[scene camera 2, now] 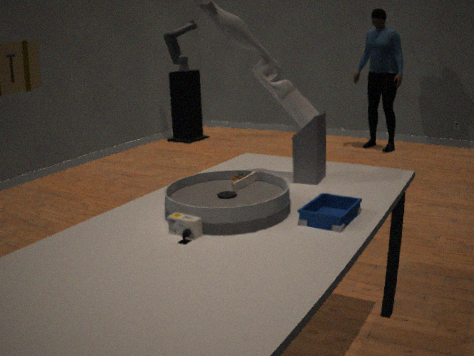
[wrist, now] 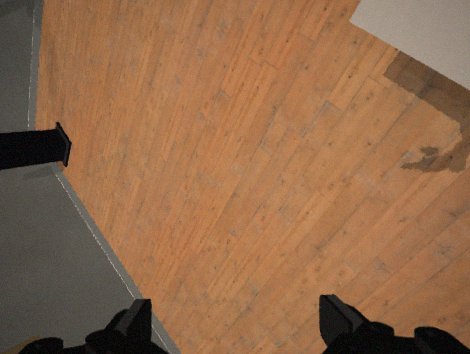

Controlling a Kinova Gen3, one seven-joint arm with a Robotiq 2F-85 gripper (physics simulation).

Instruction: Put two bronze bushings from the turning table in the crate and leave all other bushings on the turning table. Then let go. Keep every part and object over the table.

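Where they show: gripper, between the fingertips: point(wrist: 236, 315); arm's base, origin of its link: point(scene camera 2: 311, 122).
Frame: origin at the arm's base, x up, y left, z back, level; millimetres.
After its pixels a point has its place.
Note:
The grey round turning table point(scene camera 2: 250, 214) @(y 102, x -182, z -590 mm) stands on the table in the scene view, with a dark hub at its middle and a pale bar near its far side. Small orange-brown bushings point(scene camera 2: 238, 177) @(y -134, x -167, z -328 mm) show crowded behind the bar, partly hidden by it; their number cannot be told. The blue crate point(scene camera 2: 320, 220) @(y 274, x -212, z -466 mm) stands to the right of the turning table, and no bushing shows in it. My gripper point(wrist: 236, 315) @(y -608, x 627, z -174 mm) is open and empty in the wrist view, high and away from the turning table and the crate. It is outside the scene view.
The arm rises from a grey pedestal point(scene camera 2: 309, 155) @(y 31, x -120, z -78 mm) behind the turning table. A small white box point(scene camera 2: 185, 226) @(y -36, x -201, z -728 mm) with a black knob stands at the turning table's near side. The white table point(scene camera 2: 150, 290) @(y 105, x -239, z -1013 mm) point(wrist: 425, 35) @(y -455, x -239, z 63 mm) has its right edge beyond the crate. A person point(scene camera 2: 384, 55) stands far back.

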